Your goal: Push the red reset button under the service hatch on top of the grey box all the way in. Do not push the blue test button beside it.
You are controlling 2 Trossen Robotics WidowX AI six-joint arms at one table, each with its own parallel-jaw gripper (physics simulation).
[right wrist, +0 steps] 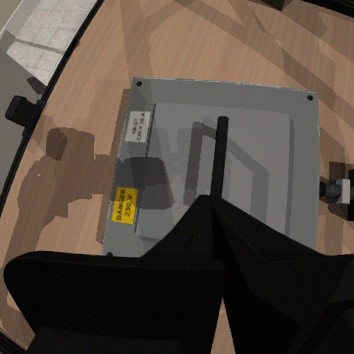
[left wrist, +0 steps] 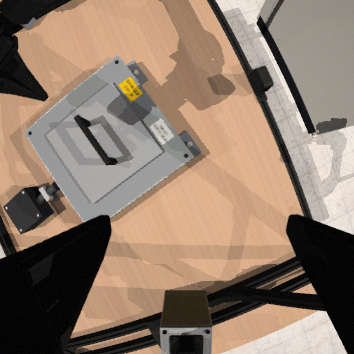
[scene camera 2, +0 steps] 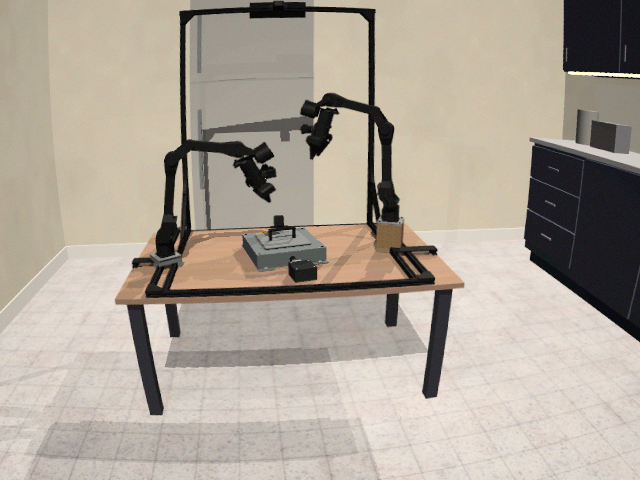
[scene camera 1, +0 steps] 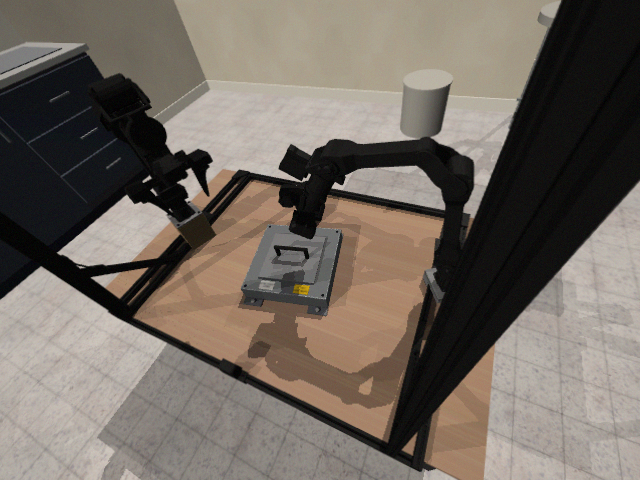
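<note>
The grey box (scene camera 1: 329, 263) (scene camera 2: 289, 258) (left wrist: 145, 179) (right wrist: 225, 95) sits on the table. Its service hatch (scene camera 1: 289, 273) (left wrist: 90, 180) (right wrist: 250, 130) lies flat and closed on top, with a black bar handle (scene camera 1: 291, 249) (scene camera 2: 281, 227) (left wrist: 95, 140) (right wrist: 220, 155) standing up from it. The red button and the blue button do not show in any view. My right gripper (scene camera 1: 302, 230) (scene camera 2: 267, 198) (left wrist: 46, 97) (right wrist: 206, 203) is shut and empty, above the box and apart from the handle. My left gripper (scene camera 1: 191, 204) (scene camera 2: 312, 156) (left wrist: 199, 223) is open and empty, high above the table.
A small black block (scene camera 2: 302, 270) (left wrist: 27, 209) with a connector is beside the box. A wooden block (scene camera 1: 196, 232) (scene camera 2: 389, 236) is under the left arm's base. Black frame rails (scene camera 2: 289, 290) run along the table's edges, with tall posts (scene camera 2: 183, 103) rising from them.
</note>
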